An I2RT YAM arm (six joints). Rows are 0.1 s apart.
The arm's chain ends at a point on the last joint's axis. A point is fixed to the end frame.
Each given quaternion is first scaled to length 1.
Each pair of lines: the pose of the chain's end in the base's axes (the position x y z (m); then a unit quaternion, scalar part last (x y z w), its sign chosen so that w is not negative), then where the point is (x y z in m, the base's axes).
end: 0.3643 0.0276 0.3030 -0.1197 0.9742 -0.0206 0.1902
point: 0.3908 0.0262 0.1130
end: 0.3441 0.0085 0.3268 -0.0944 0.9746 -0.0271 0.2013
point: 0.3750 0.0056 0.1375
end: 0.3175 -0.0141 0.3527 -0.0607 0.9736 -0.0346 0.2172
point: 0.3547 -0.0189 0.1646
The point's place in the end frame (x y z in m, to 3 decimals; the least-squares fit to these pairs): 0.046 0.009 0.186
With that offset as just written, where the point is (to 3 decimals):
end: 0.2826 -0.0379 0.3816 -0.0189 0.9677 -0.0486 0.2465
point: 0.331 -0.047 0.196
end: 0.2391 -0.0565 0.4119 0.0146 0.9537 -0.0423 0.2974
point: 0.307 -0.064 0.233
